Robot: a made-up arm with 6 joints. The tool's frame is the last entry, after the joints.
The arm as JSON. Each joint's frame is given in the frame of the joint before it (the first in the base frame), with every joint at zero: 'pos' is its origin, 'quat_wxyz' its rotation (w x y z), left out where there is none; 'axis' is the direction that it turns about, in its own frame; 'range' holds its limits. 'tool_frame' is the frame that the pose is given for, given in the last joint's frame.
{
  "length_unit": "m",
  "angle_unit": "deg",
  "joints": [
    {
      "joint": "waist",
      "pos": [
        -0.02,
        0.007,
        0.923
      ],
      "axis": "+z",
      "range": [
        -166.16,
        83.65
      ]
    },
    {
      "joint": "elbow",
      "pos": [
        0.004,
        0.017,
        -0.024
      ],
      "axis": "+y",
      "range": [
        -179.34,
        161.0
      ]
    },
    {
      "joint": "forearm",
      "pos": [
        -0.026,
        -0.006,
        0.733
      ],
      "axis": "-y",
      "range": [
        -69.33,
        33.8
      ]
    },
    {
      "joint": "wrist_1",
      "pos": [
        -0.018,
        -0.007,
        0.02
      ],
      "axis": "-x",
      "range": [
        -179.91,
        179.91
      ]
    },
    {
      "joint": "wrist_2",
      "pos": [
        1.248,
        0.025,
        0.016
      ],
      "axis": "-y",
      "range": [
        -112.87,
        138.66
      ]
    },
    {
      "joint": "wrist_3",
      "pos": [
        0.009,
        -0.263,
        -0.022
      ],
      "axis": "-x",
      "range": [
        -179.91,
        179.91
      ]
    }
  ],
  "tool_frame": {
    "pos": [
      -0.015,
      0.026,
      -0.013
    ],
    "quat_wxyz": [
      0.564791,
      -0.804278,
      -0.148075,
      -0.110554
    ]
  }
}
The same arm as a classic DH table. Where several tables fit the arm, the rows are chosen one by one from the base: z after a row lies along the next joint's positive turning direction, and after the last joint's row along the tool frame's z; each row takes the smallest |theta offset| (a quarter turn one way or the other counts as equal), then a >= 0, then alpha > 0; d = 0 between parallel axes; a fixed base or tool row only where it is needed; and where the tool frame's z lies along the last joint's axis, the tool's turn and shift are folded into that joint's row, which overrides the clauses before.
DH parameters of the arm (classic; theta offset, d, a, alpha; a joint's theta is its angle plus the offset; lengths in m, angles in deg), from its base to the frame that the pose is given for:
base (fixed): -19.29 0 -0.0212 0
waist: 19.29 0.899 0.004 -90
elbow: 87.97 0 -0.7335 180
forearm: -2.03 -0.004 -0.02 90
wrist_1: 0 -1.23 -0.016 -90
wrist_2: 0 0.238 0.022 90
wrist_3: 19.73 0.0063 0.0035 90.61
tool (fixed): -111.29 0.0289 0 0
Joint limits (deg, base to tool): -166.16..83.65 -179.34..161 -69.33..33.8 -179.91..179.91 -112.87..138.66 -179.91..179.91

